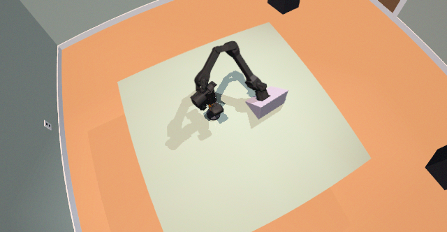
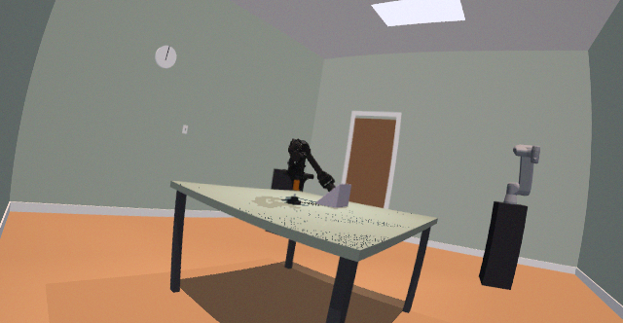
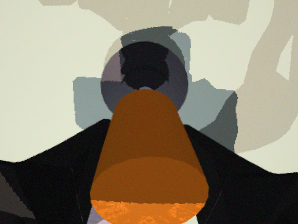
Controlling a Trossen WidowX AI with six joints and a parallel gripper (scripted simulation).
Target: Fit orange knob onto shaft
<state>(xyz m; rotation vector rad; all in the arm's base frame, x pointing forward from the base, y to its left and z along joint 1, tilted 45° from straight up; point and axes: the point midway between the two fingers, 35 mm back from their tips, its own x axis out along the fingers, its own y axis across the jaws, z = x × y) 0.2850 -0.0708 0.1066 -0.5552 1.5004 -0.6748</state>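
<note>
The orange knob lies 3 cm above my gripper tip. The rest, counted from my gripper tip: dark round pedestal (6 cm below).
</note>
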